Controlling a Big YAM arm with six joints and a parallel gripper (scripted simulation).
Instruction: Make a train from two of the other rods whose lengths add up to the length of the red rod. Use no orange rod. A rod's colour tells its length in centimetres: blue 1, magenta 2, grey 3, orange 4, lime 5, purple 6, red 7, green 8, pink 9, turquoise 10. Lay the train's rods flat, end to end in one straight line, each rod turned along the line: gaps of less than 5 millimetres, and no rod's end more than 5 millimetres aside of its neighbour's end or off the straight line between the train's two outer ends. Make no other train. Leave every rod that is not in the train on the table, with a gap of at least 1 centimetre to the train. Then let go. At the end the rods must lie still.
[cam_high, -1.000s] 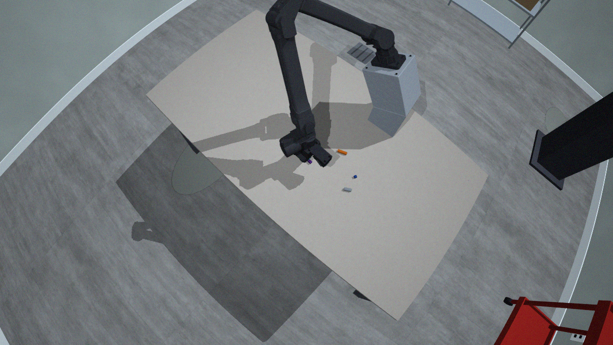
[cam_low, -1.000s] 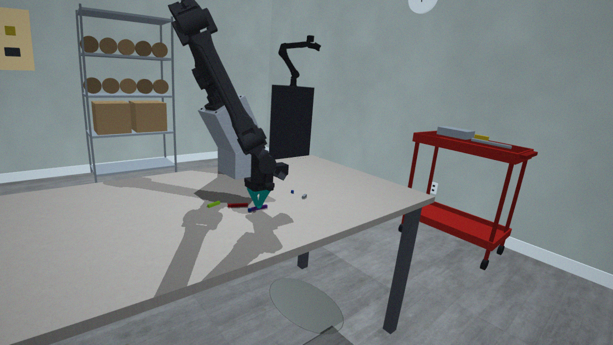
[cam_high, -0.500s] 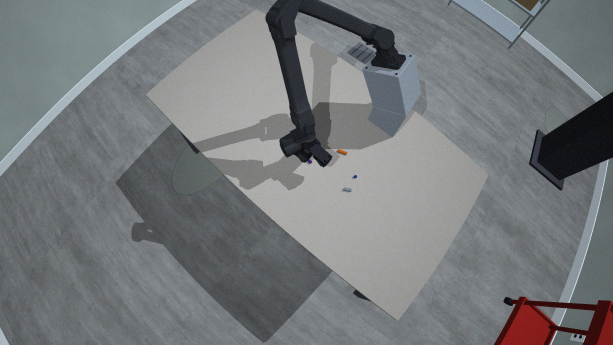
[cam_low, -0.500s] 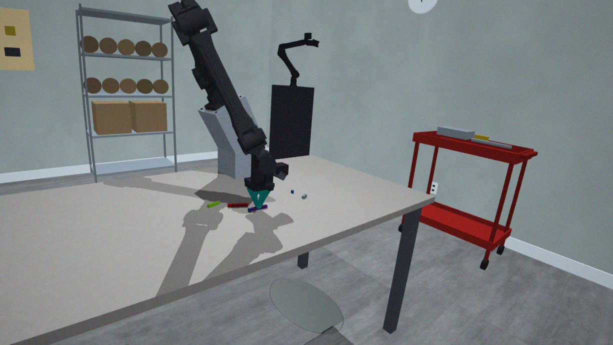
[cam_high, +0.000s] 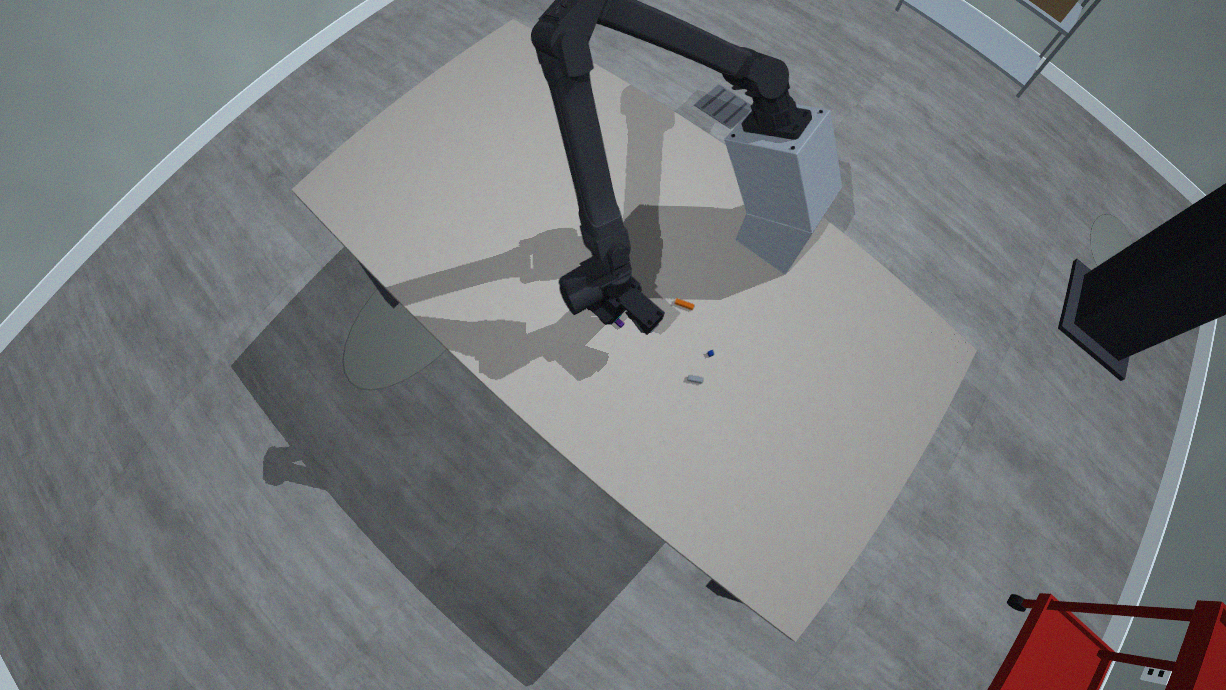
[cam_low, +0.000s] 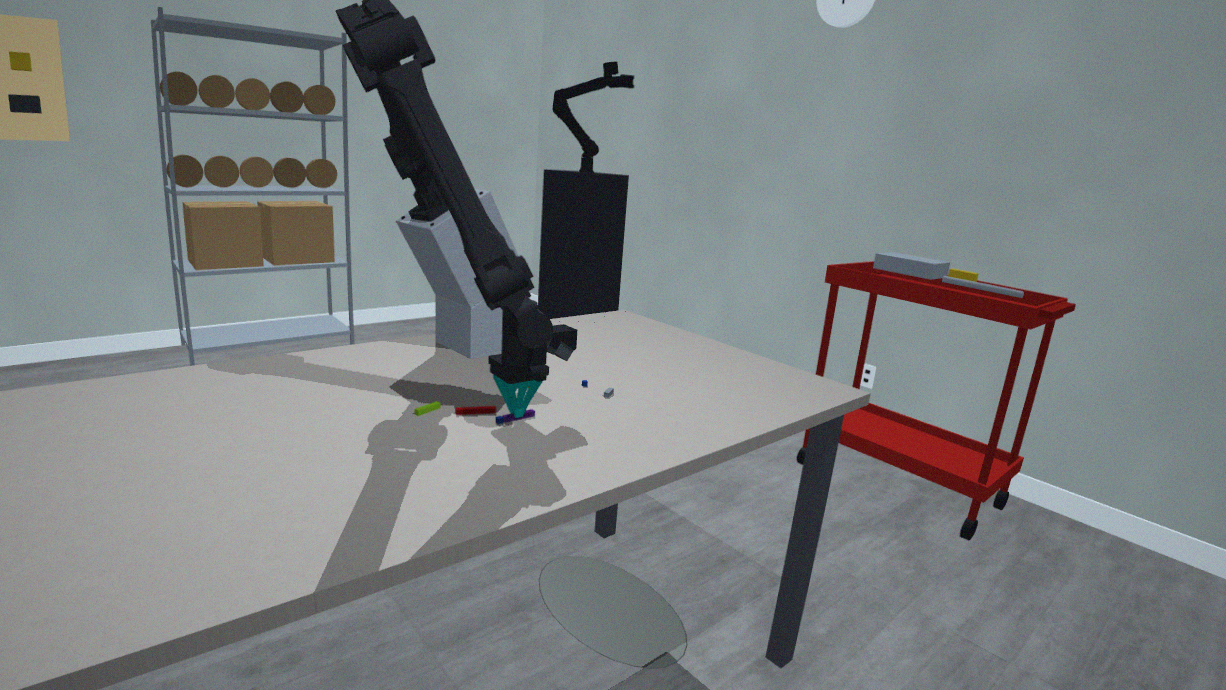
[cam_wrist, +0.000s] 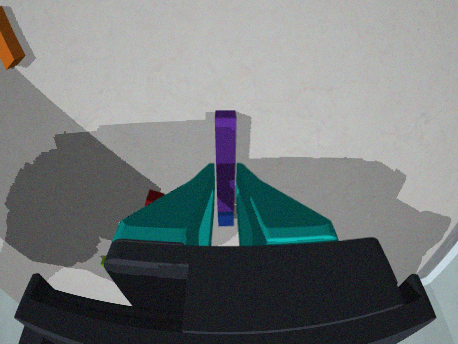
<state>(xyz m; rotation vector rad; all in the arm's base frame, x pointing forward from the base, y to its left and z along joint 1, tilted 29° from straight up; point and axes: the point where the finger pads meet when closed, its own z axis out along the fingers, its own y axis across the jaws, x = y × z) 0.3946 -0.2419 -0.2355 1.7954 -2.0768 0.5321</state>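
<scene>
The purple rod lies 10 mm below my hand. Also, from my hand: red rod (60 mm behind, 40 mm to the right, 10 mm below); lime rod (120 mm behind, 110 mm to the right, 10 mm below); orange rod (110 mm to the left, 110 mm behind, 10 mm below).
</scene>
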